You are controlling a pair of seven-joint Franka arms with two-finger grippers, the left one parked.
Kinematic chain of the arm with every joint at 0, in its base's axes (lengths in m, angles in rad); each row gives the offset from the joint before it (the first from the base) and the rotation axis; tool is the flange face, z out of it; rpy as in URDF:
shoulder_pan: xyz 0 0 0.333 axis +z
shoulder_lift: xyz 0 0 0 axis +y
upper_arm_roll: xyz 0 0 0.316 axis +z
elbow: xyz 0.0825 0 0 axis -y
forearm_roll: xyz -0.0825 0 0.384 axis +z
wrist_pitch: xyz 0 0 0 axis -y
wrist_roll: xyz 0.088 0 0 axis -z
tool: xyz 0 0 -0.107 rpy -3.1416 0 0
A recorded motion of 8 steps. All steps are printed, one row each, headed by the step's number.
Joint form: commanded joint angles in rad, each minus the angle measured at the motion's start. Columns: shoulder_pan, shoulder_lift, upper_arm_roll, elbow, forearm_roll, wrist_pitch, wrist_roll.
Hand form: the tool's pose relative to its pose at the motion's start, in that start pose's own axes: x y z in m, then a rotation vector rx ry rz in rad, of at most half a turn. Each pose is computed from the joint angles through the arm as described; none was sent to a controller.
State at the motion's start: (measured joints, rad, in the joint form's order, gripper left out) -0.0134 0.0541 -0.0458 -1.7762 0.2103 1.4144 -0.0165
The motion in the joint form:
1: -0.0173 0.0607 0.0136 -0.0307 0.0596 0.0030 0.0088
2: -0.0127 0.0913 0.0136 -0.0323 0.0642 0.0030 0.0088
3: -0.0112 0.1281 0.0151 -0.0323 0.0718 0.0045 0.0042
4: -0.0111 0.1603 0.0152 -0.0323 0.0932 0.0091 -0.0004
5: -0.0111 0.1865 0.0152 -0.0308 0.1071 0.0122 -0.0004
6: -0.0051 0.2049 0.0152 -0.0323 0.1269 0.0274 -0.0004
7: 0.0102 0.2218 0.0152 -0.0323 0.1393 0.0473 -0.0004
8: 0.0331 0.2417 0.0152 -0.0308 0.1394 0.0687 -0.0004
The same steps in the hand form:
1: 0.0216 0.0039 0.0383 0.0637 -0.0841 0.0247
2: 0.0311 0.0043 0.0529 0.0669 -0.1163 0.0282
3: 0.0423 0.0057 0.0696 0.0742 -0.1507 0.0295
4: 0.0521 0.0066 0.0838 0.0964 -0.1764 0.0318
5: 0.0597 0.0077 0.0950 0.1106 -0.1965 0.0379
6: 0.0663 0.0045 0.1039 0.1273 -0.2012 0.0385
7: 0.0728 -0.0029 0.1126 0.1317 -0.2009 0.0315
8: 0.0798 -0.0129 0.1233 0.1199 -0.2030 0.0190

